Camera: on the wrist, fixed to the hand. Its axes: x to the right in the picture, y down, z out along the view.
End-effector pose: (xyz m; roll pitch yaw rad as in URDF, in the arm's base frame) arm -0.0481 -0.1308 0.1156 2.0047 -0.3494 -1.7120
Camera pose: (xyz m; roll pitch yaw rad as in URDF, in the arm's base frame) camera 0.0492 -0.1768 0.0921 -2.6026 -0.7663 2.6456
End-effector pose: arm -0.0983 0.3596 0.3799 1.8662 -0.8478 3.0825
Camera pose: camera -0.1536 0.2654 0.3653 -1.9893 -0.5781 0.6852
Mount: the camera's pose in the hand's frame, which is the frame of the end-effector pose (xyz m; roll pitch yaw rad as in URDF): 0.0219 -0.0732 -0.0794 0.0470 -0.3079 1.5685
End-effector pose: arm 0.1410 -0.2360 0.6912 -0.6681 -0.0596 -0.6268
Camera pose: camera 0.0970 -0.3358 0.6756 -0.0182 0.3594 0.9192
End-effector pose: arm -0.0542 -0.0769 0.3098 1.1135 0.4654 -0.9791
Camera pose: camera -0.0362 -0.0339 0.2100 1.3301 -1.0816 -0.6568
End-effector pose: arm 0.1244 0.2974 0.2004 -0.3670 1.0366 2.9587
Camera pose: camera 0.1715 0.3871 0.1572 1.0836 0.0320 -1.7039
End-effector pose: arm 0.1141 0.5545 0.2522 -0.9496 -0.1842 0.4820
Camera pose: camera 0.1807 0.4684 0.2693 -0.1838 0.6286 1.9142
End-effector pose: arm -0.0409 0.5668 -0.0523 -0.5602 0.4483 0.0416
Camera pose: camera -0.0291 0.4630 -0.0874 0.5068 0.2279 1.7217
